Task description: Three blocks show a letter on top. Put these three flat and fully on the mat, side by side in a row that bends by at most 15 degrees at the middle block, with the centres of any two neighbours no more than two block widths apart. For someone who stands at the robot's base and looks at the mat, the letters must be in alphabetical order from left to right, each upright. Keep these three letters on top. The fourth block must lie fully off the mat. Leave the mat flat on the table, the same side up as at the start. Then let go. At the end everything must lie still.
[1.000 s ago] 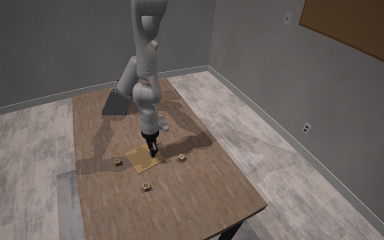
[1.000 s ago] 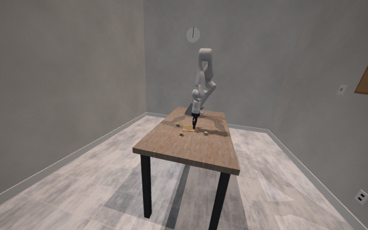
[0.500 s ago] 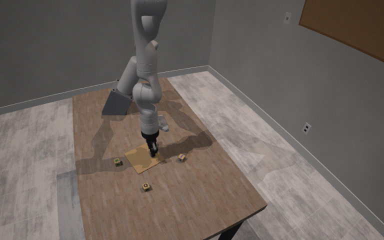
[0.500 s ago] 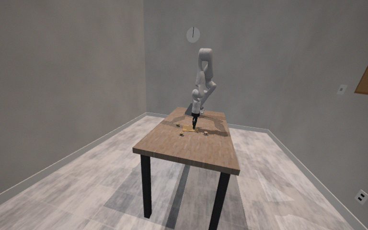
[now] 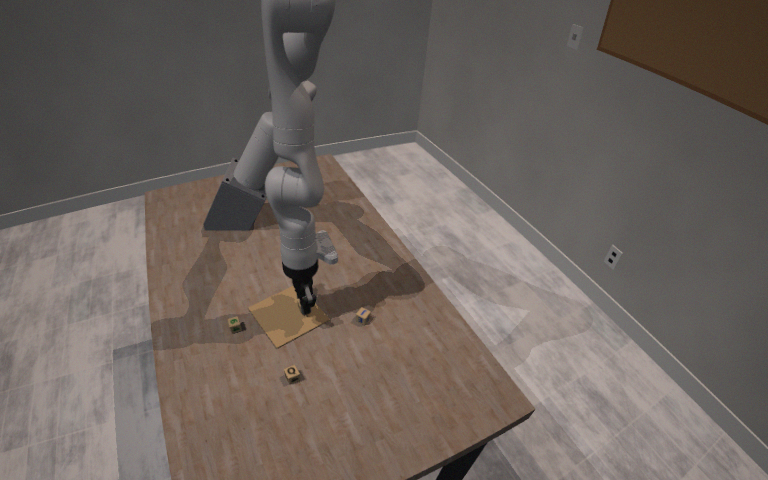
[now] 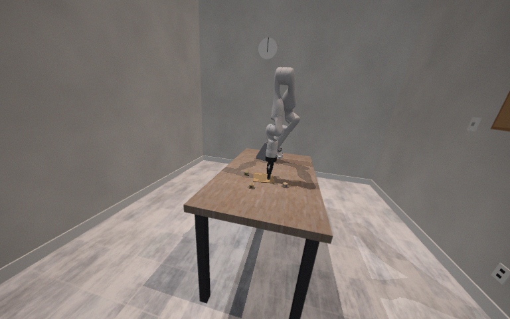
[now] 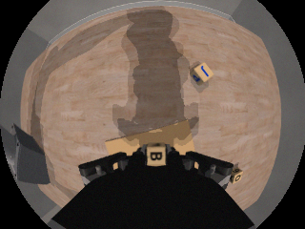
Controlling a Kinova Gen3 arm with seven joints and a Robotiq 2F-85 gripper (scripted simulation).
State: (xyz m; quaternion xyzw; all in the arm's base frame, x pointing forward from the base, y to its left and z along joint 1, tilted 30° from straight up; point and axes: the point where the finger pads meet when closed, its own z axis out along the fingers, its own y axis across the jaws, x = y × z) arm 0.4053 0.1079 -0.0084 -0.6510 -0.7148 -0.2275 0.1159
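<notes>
My gripper is now 4 cm to the left of the tan mat and 2 cm above it. Also, from my hand: block 18 cm ahead, 6 cm to the right, 1 cm below.
</notes>
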